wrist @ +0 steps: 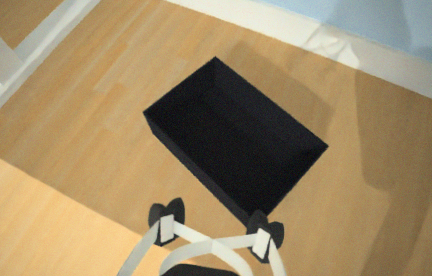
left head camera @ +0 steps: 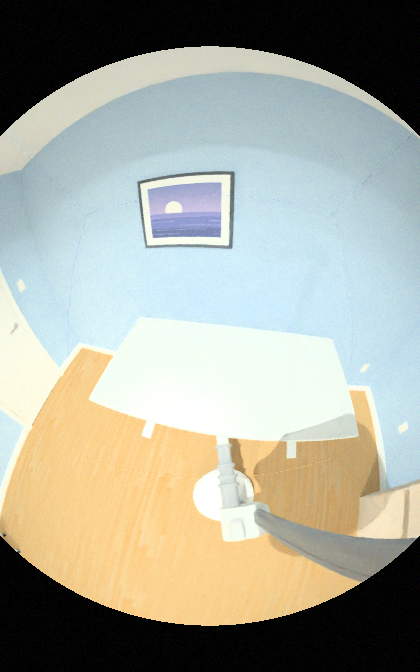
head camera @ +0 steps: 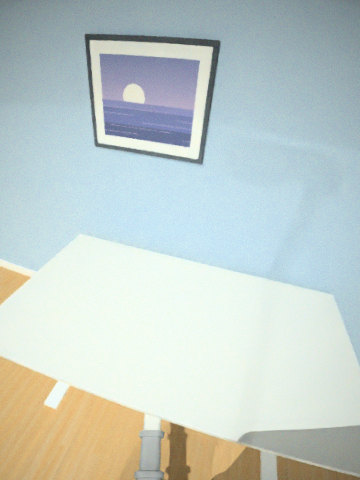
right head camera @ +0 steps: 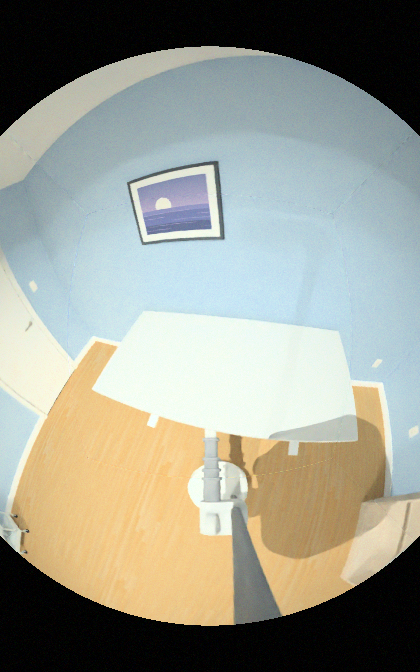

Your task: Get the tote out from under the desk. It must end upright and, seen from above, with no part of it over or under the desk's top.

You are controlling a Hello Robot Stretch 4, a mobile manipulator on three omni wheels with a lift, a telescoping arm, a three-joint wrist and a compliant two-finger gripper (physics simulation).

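Frame: origin at the robot's base, x ahead, y right, z down, level; millimetres.
Where they show: gripper, fingertip midpoint: [wrist: 216, 219].
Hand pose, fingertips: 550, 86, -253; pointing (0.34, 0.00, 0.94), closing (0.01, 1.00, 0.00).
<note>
Each offset is from my fingertips to the centre of the thing, as dx, dy, dz. "spot": to the spot under its first point. Level surfaces: height alone.
The black tote {+192, +4, +231} [wrist: 230, 135] is an open-topped box in the wrist view. It stands upright on the floor, turned at an angle, in the shade under the desk. My gripper [wrist: 216, 219] is open, its two dark fingertips wide apart with no thing between them. In the wrist view the right fingertip overlaps the tote's nearest corner; whether they touch I cannot tell. The left fingertip shows over bare floor. The white desk top {dz -439} [head camera: 175, 335] [left head camera: 225, 380] [right head camera: 225, 375] hides the tote and the gripper in the head views. My arm reaches in under its front edge.
A white desk foot [wrist: 47, 45] lies at the upper left of the wrist view, and the wall's white baseboard {spot: +569, +6, +241} [wrist: 250, 17] runs behind the tote. Two desk feet [left head camera: 148, 430] [left head camera: 291, 449] stick out in front of the desk. A beige piece of furniture [right head camera: 385, 535] stands at the right.
</note>
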